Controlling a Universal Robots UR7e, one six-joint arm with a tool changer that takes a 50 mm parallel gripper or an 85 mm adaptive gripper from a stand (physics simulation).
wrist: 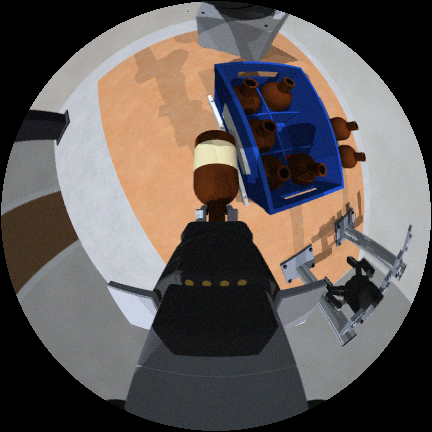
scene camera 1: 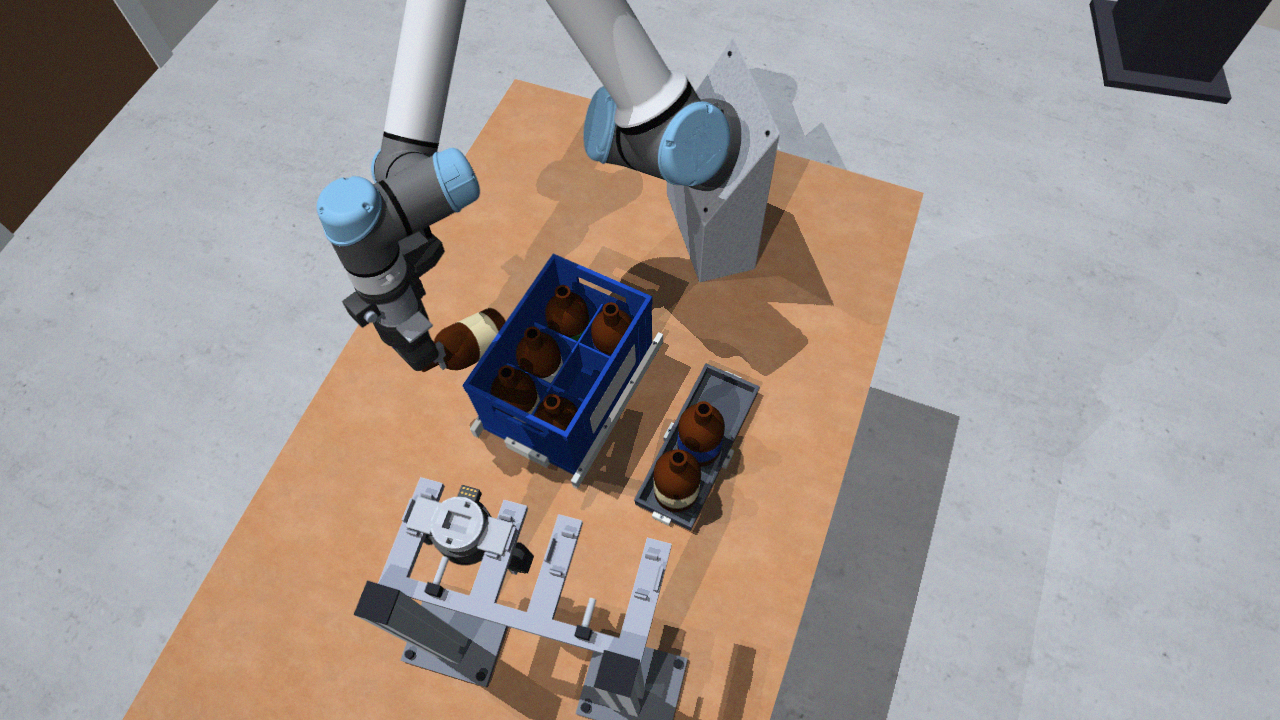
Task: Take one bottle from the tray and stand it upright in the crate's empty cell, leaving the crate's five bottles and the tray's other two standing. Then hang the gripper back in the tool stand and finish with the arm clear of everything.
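Frame: origin at the arm's base, x back, y left, z down, level; millimetres.
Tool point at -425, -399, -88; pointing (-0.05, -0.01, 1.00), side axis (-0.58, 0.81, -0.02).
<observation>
Pixels of each thing's top centre, then the offset from my tool point to it, as dx, dy, dz. "*": a spot on its surface instead.
- brown bottle with a cream label, centre of its top: (wrist: 216, 181) (scene camera 1: 453, 332) +47, +39, +161
- blue crate, centre of its top: (scene camera 1: 559, 339) (wrist: 296, 118) +62, +207, +164
- grey tray, a spot on its surface: (scene camera 1: 728, 395) * +88, +483, +334
My gripper (scene camera 1: 435, 354) (wrist: 216, 214) is shut on the neck of a brown bottle with a cream label (scene camera 1: 469, 339) (wrist: 215, 167). The bottle is tilted far over, base pointing away from the fingers, beside the blue crate (scene camera 1: 523, 432) (wrist: 322, 110) on its left side in the scene view. Whether it touches the crate wall is unclear. Five brown bottles stand in the crate; its empty cell (scene camera 1: 590, 365) (wrist: 300, 135) is in the middle row, on the tray side. Two bottles (scene camera 1: 700, 428) (scene camera 1: 677, 474) (wrist: 341, 128) (wrist: 347, 156) stand in the grey tray (scene camera 1: 728, 395), whose far end is unoccupied.
The tool stand (scene camera 1: 519, 617) (wrist: 370, 245) is at the front, with another gripper (scene camera 1: 459, 528) (wrist: 362, 292) hanging in its left bay; its right bay is free. The arm's grey pedestal (scene camera 1: 726, 214) (wrist: 225, 37) rises behind the crate. Pale rails edge the crate's foot.
</observation>
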